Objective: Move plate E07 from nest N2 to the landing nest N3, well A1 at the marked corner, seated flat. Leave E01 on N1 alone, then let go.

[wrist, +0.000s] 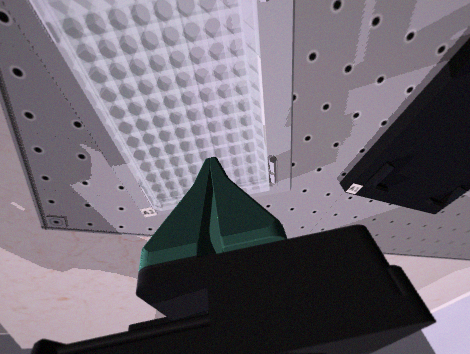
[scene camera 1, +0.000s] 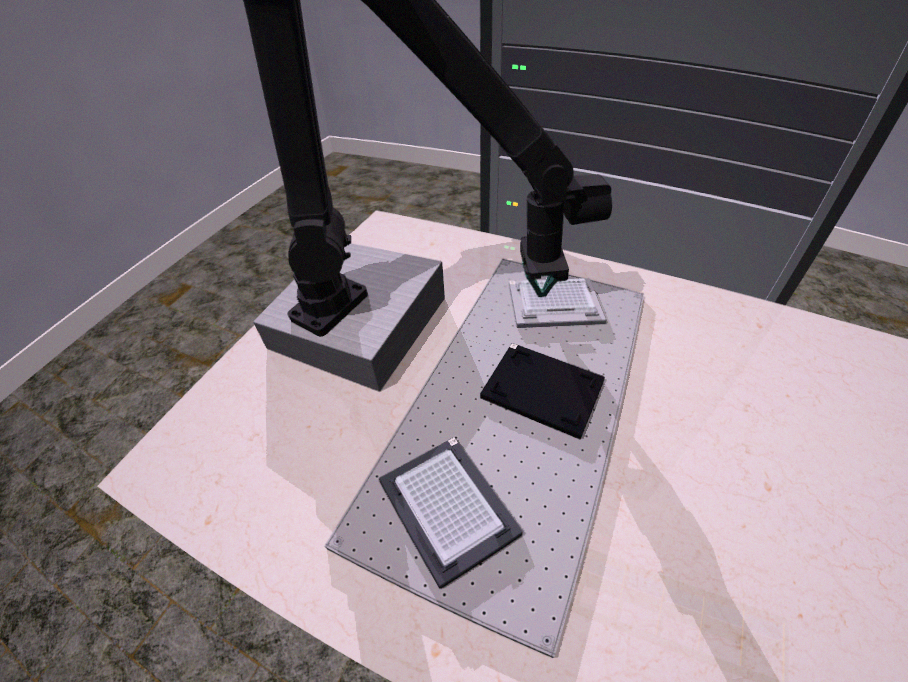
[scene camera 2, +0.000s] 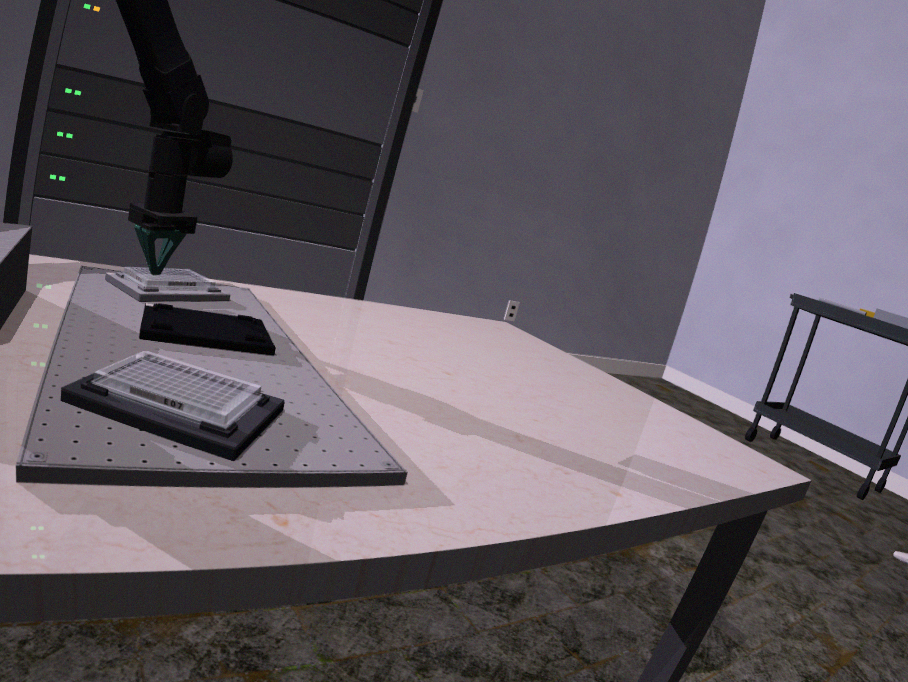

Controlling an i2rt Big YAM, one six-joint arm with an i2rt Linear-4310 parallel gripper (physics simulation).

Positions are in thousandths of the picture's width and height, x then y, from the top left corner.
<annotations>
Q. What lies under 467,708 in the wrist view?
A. The gripper.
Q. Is the gripper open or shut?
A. Shut.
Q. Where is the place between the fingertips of the gripper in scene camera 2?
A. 171,402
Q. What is the gripper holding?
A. Nothing.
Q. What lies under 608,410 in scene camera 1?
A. The gripper.
</annotations>
